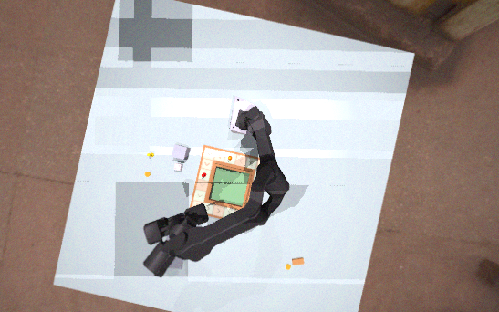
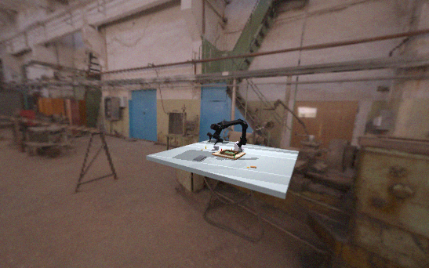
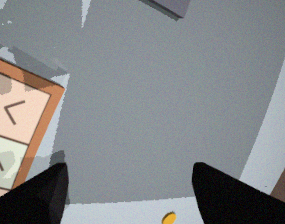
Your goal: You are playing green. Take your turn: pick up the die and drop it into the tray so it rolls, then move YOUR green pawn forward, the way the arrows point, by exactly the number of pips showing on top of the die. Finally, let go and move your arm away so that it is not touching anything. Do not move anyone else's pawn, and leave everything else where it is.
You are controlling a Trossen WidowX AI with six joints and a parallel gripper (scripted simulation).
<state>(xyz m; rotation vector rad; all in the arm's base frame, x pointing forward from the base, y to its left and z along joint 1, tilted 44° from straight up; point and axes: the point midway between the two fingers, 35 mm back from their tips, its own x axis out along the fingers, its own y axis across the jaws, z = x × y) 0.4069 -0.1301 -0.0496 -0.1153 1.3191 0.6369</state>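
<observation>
My gripper tip is 16 cm past the grey die, 8 cm to the left of it and 10 cm above it. Also, from my gripper tip: green tray (14 cm behind, 15 cm to the left, 11 cm below); red pawn (16 cm behind, 4 cm to the left, 9 cm below); grey-violet block (22 cm behind, 8 cm to the right, 9 cm below).
</observation>
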